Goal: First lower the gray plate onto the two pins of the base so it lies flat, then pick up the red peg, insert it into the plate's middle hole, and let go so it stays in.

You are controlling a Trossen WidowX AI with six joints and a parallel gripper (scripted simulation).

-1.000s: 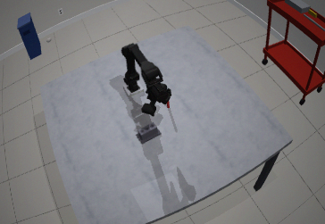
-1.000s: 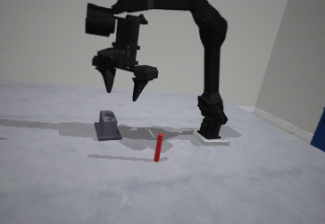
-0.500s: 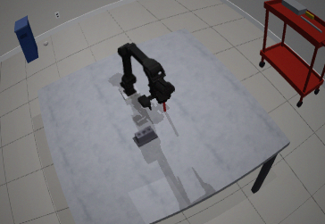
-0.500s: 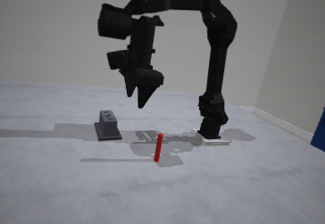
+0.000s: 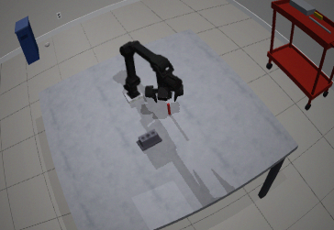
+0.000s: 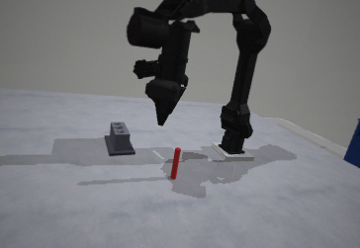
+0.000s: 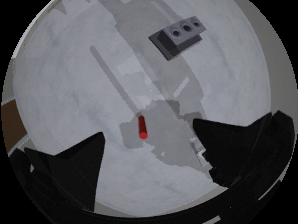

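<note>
Right now my gripper tip is 30 mm past the red peg, 30 mm to the right of it and 100 mm above it. From my gripper tip the other things lie so: gray plate: 60 mm ahead, 160 mm to the right, 100 mm below.
</note>
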